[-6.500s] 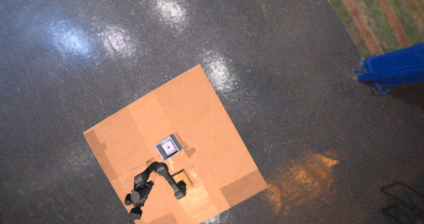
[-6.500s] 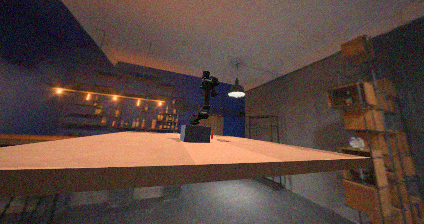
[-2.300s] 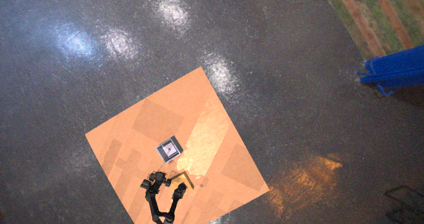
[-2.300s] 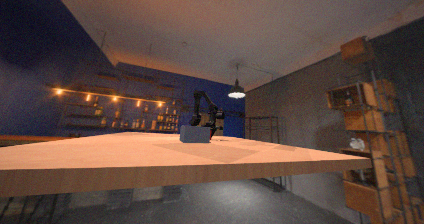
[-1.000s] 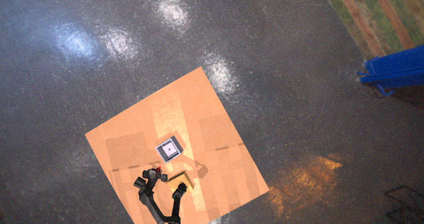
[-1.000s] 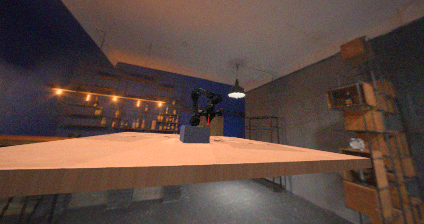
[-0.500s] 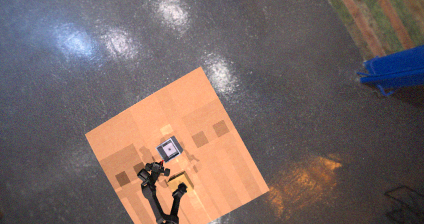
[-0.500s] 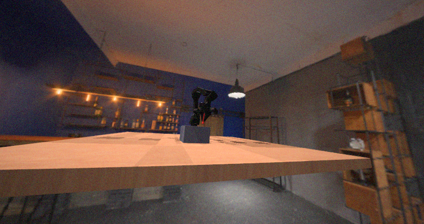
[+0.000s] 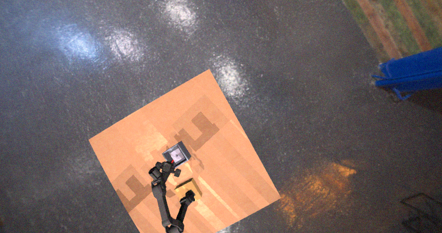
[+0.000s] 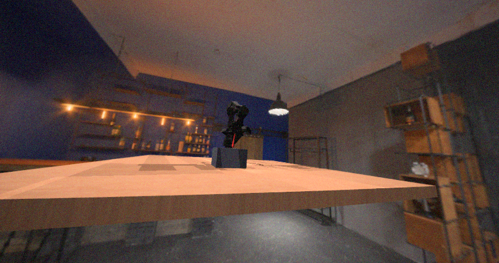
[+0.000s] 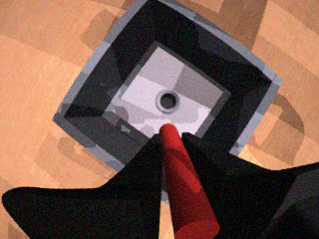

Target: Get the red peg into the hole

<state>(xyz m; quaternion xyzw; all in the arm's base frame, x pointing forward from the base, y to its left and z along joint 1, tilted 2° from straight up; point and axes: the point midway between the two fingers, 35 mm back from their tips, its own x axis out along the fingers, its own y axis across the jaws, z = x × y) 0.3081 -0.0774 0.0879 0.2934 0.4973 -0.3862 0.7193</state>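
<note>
Right now my gripper tip is 10 mm past the red peg, 10 mm to the right of it and 20 mm below it. From my gripper tip the other things lie so: grey plate: 10 mm ahead, 30 mm to the right, 80 mm below; dark grey box: 10 mm ahead, 30 mm to the right, 100 mm below.
</note>
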